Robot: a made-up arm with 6 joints.
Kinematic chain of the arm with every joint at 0, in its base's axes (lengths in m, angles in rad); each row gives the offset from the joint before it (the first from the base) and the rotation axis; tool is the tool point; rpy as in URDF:
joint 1: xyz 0 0 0.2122 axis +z
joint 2: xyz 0 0 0 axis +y
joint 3: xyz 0.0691 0 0.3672 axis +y
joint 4: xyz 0.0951 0 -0.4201 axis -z
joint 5: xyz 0 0 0 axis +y
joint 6: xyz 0.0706 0 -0.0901 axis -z
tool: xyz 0 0 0 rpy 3.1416 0 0
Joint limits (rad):
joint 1: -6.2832..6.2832
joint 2: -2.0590..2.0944
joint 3: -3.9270..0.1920
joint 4: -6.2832..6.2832
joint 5: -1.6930..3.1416
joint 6: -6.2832..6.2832
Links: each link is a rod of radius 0.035 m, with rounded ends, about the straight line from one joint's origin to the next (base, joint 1, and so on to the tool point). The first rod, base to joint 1, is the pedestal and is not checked.
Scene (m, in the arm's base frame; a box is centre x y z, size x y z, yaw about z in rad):
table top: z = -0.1
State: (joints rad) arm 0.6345 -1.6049 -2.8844 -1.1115 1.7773 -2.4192
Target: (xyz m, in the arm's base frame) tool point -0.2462 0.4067 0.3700
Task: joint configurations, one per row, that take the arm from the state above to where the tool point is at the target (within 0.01 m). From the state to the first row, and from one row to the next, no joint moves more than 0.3 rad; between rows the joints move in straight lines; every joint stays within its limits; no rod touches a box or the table.
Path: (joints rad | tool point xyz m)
1: 0.8631 -1.3822 -2.6205 -1.0363 1.7779 -2.4192 | -0.4091 -0.6142 0.6231
2: 1.0918 -1.1595 -2.3566 -0.9610 1.7785 -2.4192 | -0.1626 -0.4957 0.8471
3: 1.3204 -0.9368 -2.0927 -0.8858 1.7790 -2.4192 | 0.0196 -0.2447 0.9564
4: 1.5490 -0.7140 -1.8288 -0.8105 1.7796 -2.4192 | 0.0757 0.0553 0.9373
5: 1.7776 -0.4913 -1.5649 -0.7353 1.7802 -2.4192 | 0.0069 0.3029 0.8047
6: 2.0063 -0.2686 -1.3010 -0.6601 1.7808 -2.4192 | -0.1283 0.4251 0.5979
7: 2.2349 -0.0459 -1.0371 -0.5848 1.7813 -2.4192 | -0.2462 0.4067 0.3700

